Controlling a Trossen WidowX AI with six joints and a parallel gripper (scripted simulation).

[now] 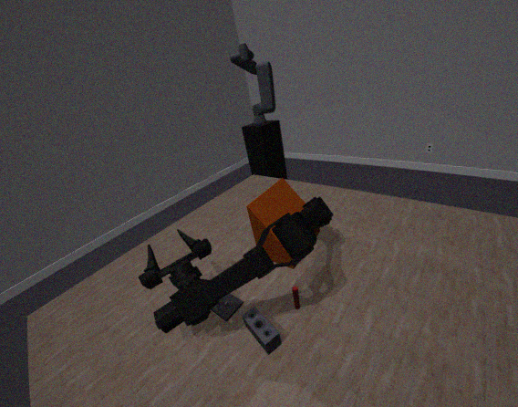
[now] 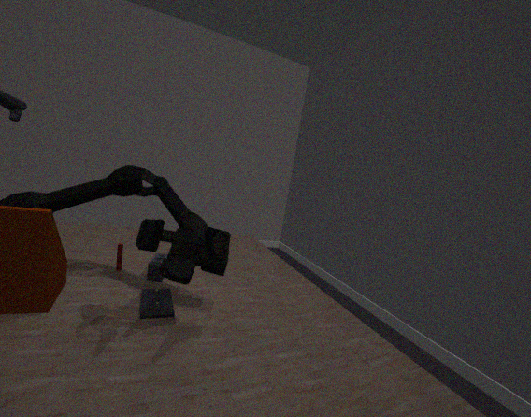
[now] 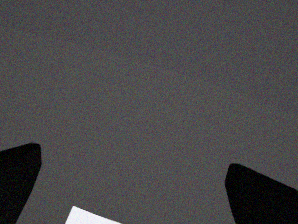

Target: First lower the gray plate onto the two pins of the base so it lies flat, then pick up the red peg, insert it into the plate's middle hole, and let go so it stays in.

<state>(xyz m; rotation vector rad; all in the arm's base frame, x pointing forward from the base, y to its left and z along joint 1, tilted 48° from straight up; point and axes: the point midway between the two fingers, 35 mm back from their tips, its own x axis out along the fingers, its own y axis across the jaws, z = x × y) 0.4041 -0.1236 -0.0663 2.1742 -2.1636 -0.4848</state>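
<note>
The gray plate lies 50 mm behind my gripper tip, 280 mm to the left of it and 180 mm below it. From my gripper tip the other things lie so: red peg: 160 mm behind, 300 mm to the left, 180 mm below; then base: 40 mm behind, 120 mm to the left, 210 mm below.
</note>
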